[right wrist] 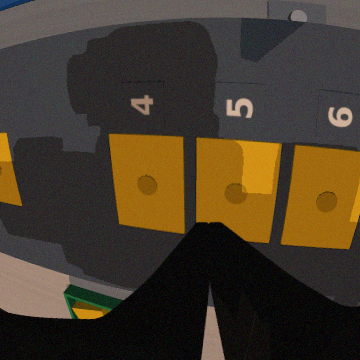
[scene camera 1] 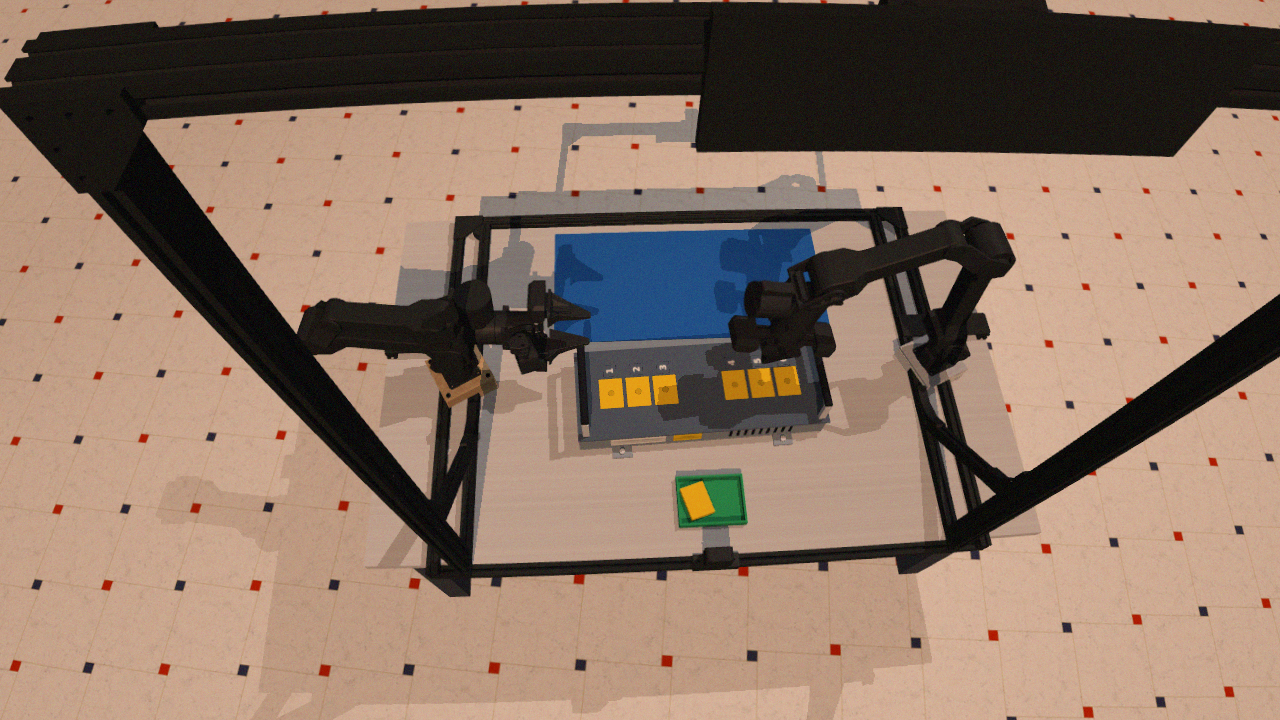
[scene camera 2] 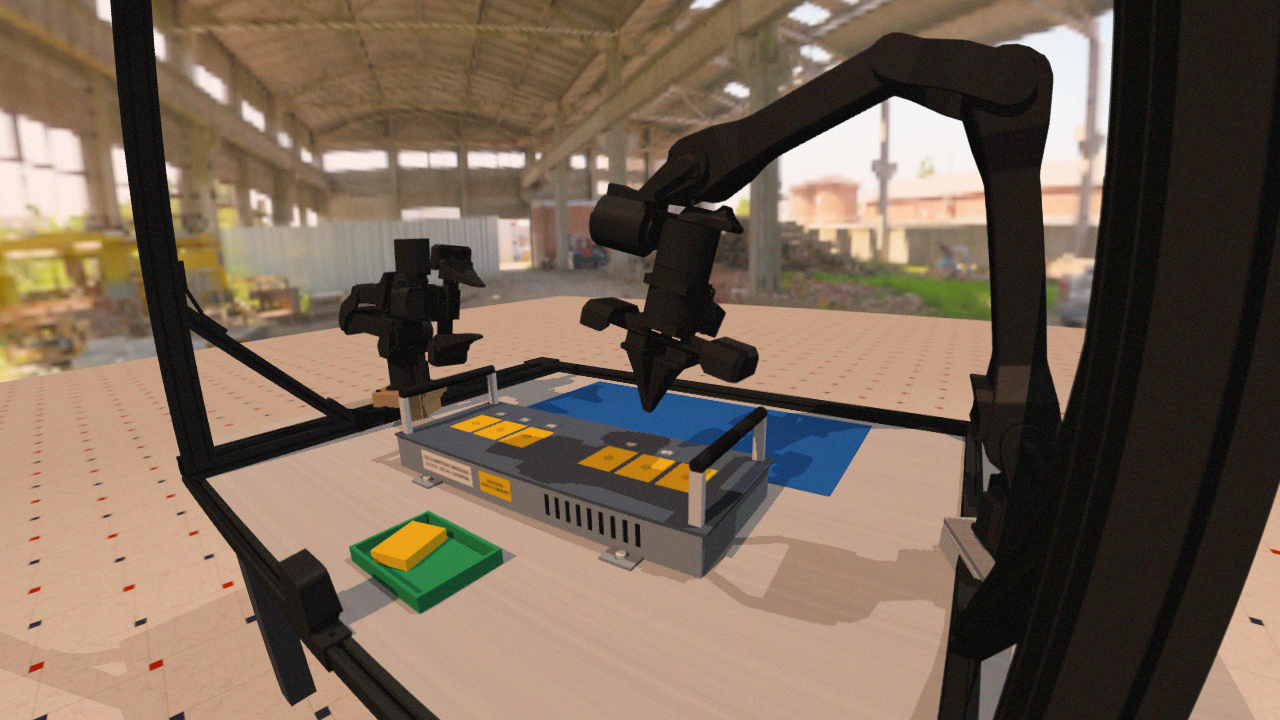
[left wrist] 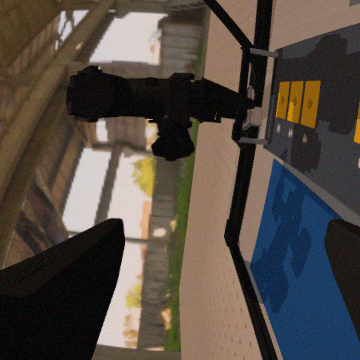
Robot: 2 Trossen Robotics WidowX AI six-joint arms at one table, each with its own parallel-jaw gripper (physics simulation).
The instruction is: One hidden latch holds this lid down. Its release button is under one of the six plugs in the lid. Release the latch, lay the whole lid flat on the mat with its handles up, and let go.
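The dark grey lid lies on its box, with a left handle and a right handle upright. Three yellow plugs numbered 1 to 3 sit at its left and three numbered 4 to 6 at its right, among them plug 5. My right gripper is shut and empty above the lid; its tips overlap plug 5's lower edge in the right wrist view. My left gripper is open and empty, high beyond the lid's back left corner.
The blue mat lies behind the box. A green tray stands in front, with a loose yellow block tilted in it. Black frame rails border the table.
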